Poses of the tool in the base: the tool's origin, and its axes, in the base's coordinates. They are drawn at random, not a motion.
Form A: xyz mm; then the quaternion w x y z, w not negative.
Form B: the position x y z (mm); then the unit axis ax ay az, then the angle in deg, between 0 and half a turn. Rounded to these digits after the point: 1 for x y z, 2 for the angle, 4 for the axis.
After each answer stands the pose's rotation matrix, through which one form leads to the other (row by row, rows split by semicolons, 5 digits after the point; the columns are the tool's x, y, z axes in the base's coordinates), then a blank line. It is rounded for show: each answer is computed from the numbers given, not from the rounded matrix.
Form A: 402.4, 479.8, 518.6, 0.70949, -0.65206, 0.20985, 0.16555
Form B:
402.4, 479.8, 518.6, -0.9253, 0.2978, 0.2349, 89.61
0.85711 -0.50858 0.08188; -0.03876 0.09482 0.99474; -0.51367 -0.85578 0.06156

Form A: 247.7, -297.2, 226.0, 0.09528, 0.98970, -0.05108, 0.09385
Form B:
247.7, -297.2, 226.0, 0.9942, -0.0513, 0.0943, 169.07
0.97717 -0.11899 0.17603; -0.08322 -0.97663 -0.19818; 0.19550 0.17901 -0.96423

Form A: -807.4, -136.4, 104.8, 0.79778, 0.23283, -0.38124, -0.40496
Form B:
-807.4, -136.4, 104.8, 0.3862, -0.6323, -0.6716, 74.16
0.38133 0.46861 -0.79687; -0.82367 0.56359 -0.06272; 0.41972 0.68027 0.60089

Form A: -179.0, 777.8, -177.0, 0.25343, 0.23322, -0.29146, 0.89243
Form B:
-179.0, 777.8, -177.0, 0.2411, -0.3013, 0.9225, 150.64
-0.76276 -0.58829 0.26854; 0.31639 -0.70165 -0.63843; 0.56400 -0.40201 0.72132

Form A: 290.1, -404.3, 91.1, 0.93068, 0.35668, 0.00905, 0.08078
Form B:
290.1, -404.3, 91.1, 0.9750, 0.0247, 0.2208, 42.92
0.98679 -0.14391 0.07447; 0.15682 0.73251 -0.66245; 0.04078 0.66538 0.74539

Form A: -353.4, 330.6, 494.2, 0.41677, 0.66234, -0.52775, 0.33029
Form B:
-353.4, 330.6, 494.2, 0.7286, -0.5806, 0.3633, 130.74
0.22478 -0.97441 -0.00237; -0.42379 -0.09557 -0.90071; 0.87743 0.20347 -0.43442

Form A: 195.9, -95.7, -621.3, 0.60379, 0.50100, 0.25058, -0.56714
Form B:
195.9, -95.7, -621.3, 0.6285, 0.3143, -0.7115, 105.72
0.23112 0.93595 -0.26568; -0.43379 -0.14530 -0.88922; -0.87087 0.32077 0.37242

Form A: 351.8, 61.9, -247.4, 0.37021, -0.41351, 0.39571, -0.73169
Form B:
351.8, 61.9, -247.4, -0.4451, 0.4260, -0.7877, 136.54
-0.38391 0.21450 0.89811; -0.86902 -0.41272 -0.27290; 0.31213 -0.88524 0.34485

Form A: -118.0, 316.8, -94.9, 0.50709, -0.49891, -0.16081, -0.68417
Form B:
-118.0, 316.8, -94.9, -0.5789, -0.1866, -0.7938, 119.06
0.01210 0.85433 0.51959; -0.53341 -0.43400 0.72603; 0.84577 -0.28594 0.45046

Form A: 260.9, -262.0, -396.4, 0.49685, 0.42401, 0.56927, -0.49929
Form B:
260.9, -262.0, -396.4, 0.4886, 0.6560, -0.5753, 120.42
-0.14671 0.97889 0.14228; -0.01339 0.14185 -0.98980; -0.98909 -0.14712 -0.00770

